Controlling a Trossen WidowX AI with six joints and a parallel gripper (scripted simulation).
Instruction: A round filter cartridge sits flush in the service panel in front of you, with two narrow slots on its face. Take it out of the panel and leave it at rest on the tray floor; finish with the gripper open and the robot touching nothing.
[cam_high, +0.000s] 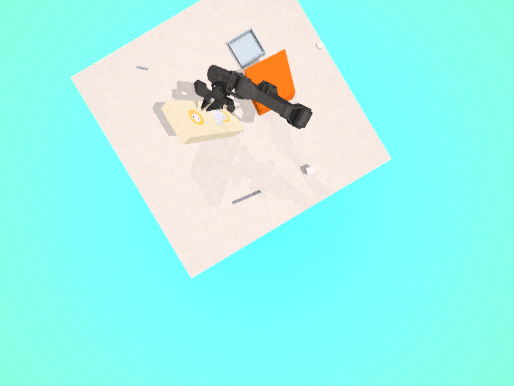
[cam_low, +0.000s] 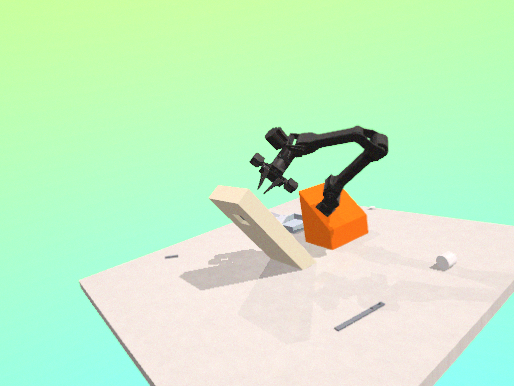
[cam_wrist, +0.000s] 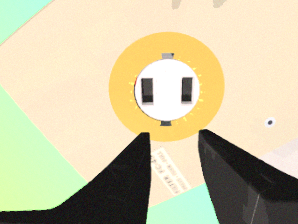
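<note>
Now: the round filter cartridge 6 cm ahead of my gripper tip, 4 cm below it and 1 cm to the right of it. The rest, counted from my gripper tip: small grey bar (51 cm to the right, 29 cm below, 11 cm ahead); cream service panel (12 cm below, 2 cm ahead); grey tray (40 cm behind, 28 cm below, 23 cm to the right).
</note>
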